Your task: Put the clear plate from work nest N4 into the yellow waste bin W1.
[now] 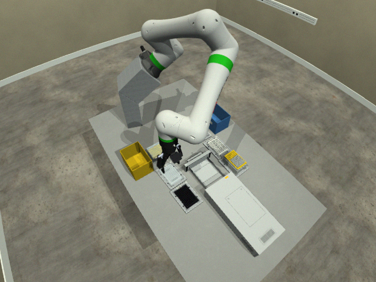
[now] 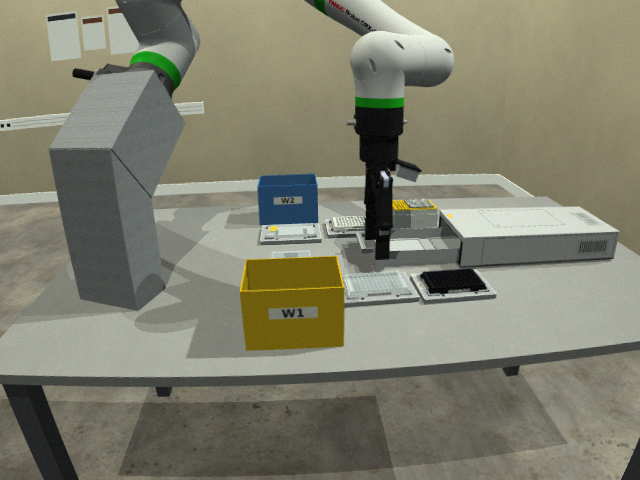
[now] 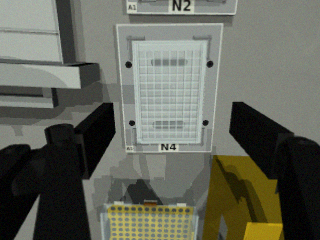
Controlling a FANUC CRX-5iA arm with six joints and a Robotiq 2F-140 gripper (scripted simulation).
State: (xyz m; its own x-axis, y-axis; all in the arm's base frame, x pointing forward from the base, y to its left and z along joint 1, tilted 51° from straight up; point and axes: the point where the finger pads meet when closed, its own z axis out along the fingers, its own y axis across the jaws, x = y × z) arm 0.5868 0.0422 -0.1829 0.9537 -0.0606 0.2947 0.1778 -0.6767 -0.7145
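The clear plate lies 11 cm below my hand. The rest, counted from my hand: nest N4: 12 cm below; black plate: 17 cm ahead, 2 cm to the left, 10 cm below; yellow bin W1: 16 cm behind, 16 cm to the right, 9 cm below.
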